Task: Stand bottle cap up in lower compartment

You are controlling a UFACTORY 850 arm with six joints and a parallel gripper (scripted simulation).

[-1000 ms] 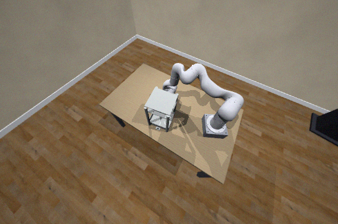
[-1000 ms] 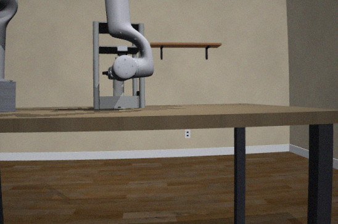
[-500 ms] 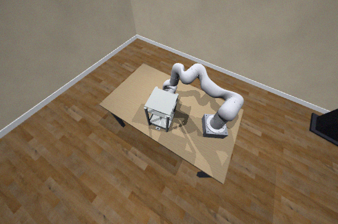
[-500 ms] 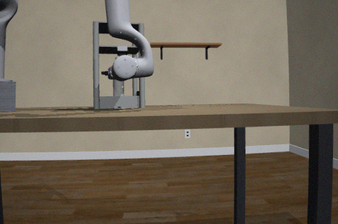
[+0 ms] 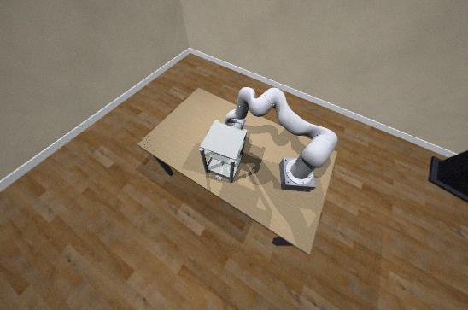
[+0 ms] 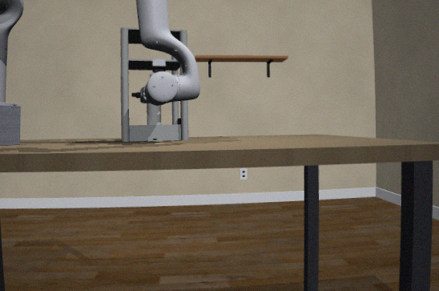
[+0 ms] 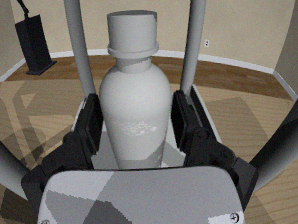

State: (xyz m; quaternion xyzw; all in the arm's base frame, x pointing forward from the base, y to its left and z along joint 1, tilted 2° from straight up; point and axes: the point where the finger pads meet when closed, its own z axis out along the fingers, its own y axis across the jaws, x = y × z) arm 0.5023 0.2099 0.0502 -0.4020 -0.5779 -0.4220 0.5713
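Right now my hand is 10 mm below the white bottle. From my hand the other things lie so: shelving unit (20 mm behind, 60 mm to the left, 40 mm above).
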